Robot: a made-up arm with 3 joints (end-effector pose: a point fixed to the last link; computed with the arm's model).
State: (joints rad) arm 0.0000 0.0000 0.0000
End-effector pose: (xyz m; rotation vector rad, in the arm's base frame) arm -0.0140 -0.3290 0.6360 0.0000 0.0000 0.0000
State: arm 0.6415 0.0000 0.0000
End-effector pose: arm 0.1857 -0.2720 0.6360 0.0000 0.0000 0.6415
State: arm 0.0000 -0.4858 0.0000
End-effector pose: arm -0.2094 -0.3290 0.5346 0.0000 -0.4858 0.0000
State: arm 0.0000 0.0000 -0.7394
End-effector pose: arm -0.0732 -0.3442 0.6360 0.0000 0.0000 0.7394
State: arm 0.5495 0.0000 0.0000
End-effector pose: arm 0.1599 -0.2879 0.6360 0.0000 0.0000 0.5495
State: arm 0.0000 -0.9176 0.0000
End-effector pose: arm -0.3254 -0.3290 0.3765 0.0000 -0.9176 0.0000
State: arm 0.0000 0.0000 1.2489
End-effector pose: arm 0.0589 -0.3959 0.6360 0.0000 0.0000 -1.2489
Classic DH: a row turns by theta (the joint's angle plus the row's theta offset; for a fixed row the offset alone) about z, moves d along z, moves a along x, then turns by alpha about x. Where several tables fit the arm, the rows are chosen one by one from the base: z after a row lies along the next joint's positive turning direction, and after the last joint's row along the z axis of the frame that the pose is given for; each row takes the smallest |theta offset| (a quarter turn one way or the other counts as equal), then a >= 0, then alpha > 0; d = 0 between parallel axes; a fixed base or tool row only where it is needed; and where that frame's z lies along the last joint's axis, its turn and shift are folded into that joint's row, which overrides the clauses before.
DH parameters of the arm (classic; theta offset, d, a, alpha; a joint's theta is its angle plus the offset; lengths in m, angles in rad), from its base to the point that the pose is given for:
joint 1: 0 0.191 0.093 -1.5708
joint 2: 0 -0.413 -0.117 -1.5708
joint 3: -1.4523 0 0.0846 3.1416
tool (fixed): -1.4523 0.445 0 0

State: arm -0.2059 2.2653 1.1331
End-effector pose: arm 0.3697 -0.4720 -0.0656 -1.0577 2.1157 -0.6878
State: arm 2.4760 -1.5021 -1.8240
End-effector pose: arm 0.5489 0.1085 0.0212 -0.5528 1.6353 -1.5475
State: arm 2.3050 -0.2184 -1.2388
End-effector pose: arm 0.4079 0.1095 0.5836 -0.1549 0.2626 -2.7248
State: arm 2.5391 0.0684 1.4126
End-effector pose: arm 0.1571 0.3891 0.6372 -0.0663 -0.0284 1.1260
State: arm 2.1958 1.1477 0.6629
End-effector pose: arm 0.0082 0.5919 0.4261 -1.2434 0.1771 1.3476
